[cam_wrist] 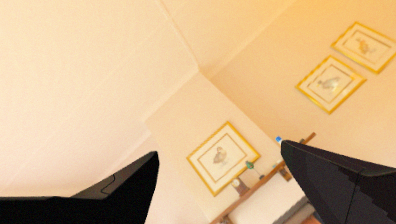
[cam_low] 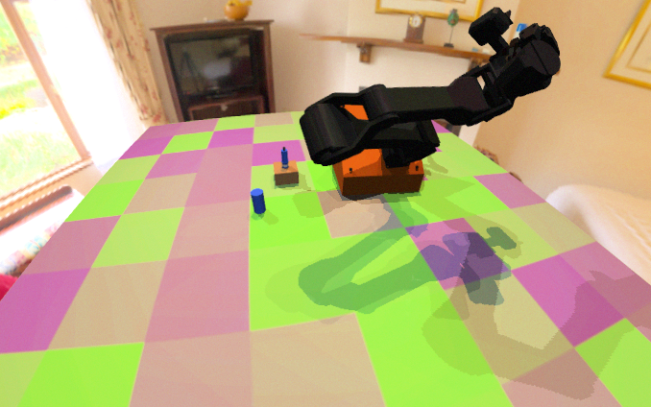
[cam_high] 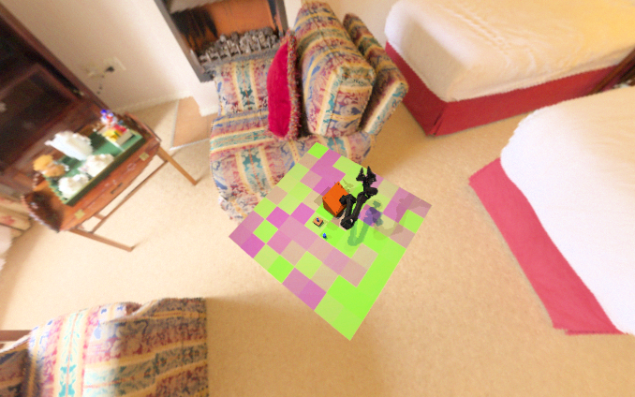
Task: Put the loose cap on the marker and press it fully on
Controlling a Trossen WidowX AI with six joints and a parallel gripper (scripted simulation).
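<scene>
Right now my gripper tip is 540 mm short of the blue cap and 380 mm above it. The rest, counted from my gripper tip: brown holder block (470 mm ahead, 380 mm below, 130 mm to the right).
</scene>
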